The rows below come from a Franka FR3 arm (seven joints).
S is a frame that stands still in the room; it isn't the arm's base.
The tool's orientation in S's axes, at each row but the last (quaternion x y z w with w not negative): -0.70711, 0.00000, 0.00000, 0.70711; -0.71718, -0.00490, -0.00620, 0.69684; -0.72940, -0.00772, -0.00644, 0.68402; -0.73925, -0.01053, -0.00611, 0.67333; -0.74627, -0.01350, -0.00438, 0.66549
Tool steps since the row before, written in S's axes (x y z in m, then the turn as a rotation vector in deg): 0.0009, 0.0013, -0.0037, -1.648, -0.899, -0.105; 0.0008, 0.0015, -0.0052, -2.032, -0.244, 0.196; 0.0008, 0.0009, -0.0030, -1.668, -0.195, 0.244; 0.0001, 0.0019, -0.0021, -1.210, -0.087, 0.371; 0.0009, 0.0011, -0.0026, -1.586, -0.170, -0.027
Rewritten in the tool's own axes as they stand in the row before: 0.0009, 0.0037, 0.0013, -1.648, 0.105, -0.899; 0.0007, 0.0052, 0.0017, -2.028, -0.221, -0.254; 0.0007, 0.0030, 0.0011, -1.663, -0.264, -0.208; 0.0001, 0.0019, 0.0021, -1.202, -0.390, -0.115; 0.0009, 0.0025, 0.0014, -1.588, 0.005, -0.148
